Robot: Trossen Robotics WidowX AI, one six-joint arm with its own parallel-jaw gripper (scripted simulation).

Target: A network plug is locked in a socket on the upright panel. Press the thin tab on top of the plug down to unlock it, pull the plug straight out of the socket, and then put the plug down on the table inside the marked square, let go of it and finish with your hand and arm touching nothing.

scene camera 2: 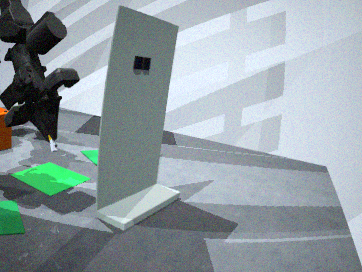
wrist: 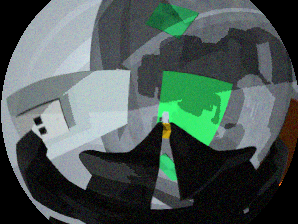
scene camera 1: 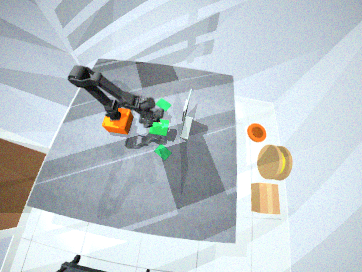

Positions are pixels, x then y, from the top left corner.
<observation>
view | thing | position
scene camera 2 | my gripper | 53, 140
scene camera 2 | upright grey panel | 140, 62
</observation>
